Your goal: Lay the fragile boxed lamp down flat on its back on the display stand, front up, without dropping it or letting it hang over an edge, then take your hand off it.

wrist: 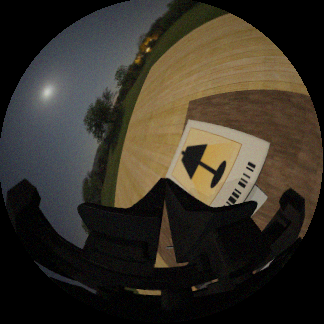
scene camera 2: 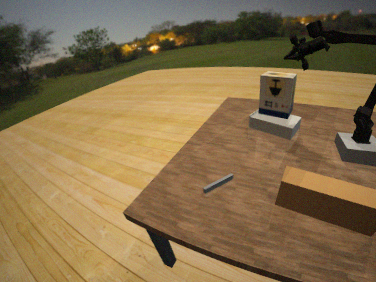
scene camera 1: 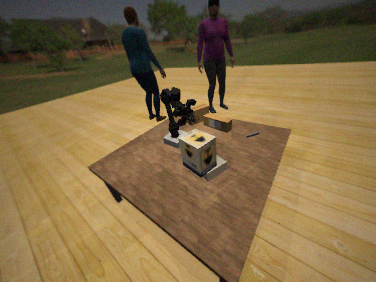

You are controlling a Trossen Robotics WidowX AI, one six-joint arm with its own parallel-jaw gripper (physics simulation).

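Places are measured from the arm's base along level axes (x ahead, y left, z up), in metres.
Pixels of known places: gripper, fingertip midpoint: [wrist: 164,181] [scene camera 2: 283,58] [scene camera 1: 195,122]; arm's base at its link origin: [scene camera 2: 360,140] [scene camera 1: 175,135].
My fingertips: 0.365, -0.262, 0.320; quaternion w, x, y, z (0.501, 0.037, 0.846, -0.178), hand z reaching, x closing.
Ahead of a thing's pixels: the offset from my fingertips to its top centre, as dx, dy, dz. Level surfaces: height alone.
The boxed lamp [scene camera 1: 192,161] [scene camera 2: 277,95] [wrist: 254,145] is a white carton with black lamp pictures on yellow panels and a blue band round its bottom. It stands upright on the light grey display stand [scene camera 1: 217,170] [scene camera 2: 276,126] [wrist: 258,196]. In the wrist view a white face with a lamp picture and a barcode shows beyond the fingertips. My gripper [scene camera 1: 192,120] [scene camera 2: 286,58] [wrist: 164,181] is shut and empty. In the scene camera 2 view it is raised above the box's top level, apart from the box. The box's underside is hidden.
The arm's base sits on a white block [scene camera 1: 171,141] [scene camera 2: 356,154] on the brown table {dz -0.386} [scene camera 1: 165,175] [scene camera 2: 195,160]. Long orange-brown blocks {-0.082, +0.632, -0.276} [scene camera 1: 224,126] [scene camera 2: 322,206] and a thin grey bar {+0.276, +0.560, -0.364} [scene camera 1: 252,134] [scene camera 2: 218,183] lie on the table. Two people stand beyond it.
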